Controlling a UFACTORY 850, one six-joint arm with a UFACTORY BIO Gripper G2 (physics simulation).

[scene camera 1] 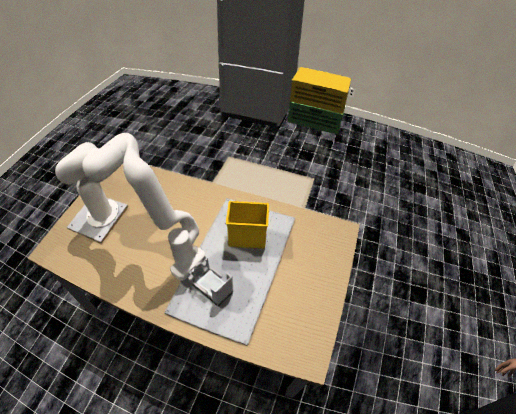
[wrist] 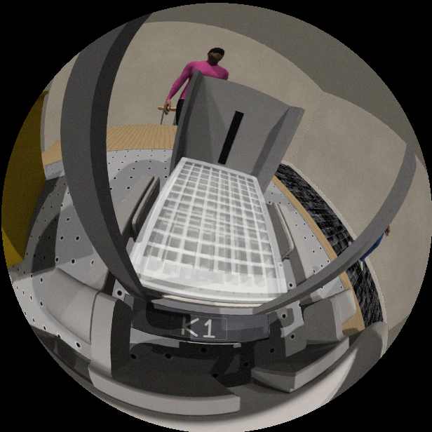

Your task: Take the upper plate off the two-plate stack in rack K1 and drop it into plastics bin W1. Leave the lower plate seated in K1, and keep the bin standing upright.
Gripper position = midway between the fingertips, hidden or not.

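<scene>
My gripper (scene camera 1: pixel 214 285), visible in the wrist view too (wrist: pixel 217 197). Yellow plastics bin W1 (scene camera 1: pixel 247 222), in sight.
</scene>
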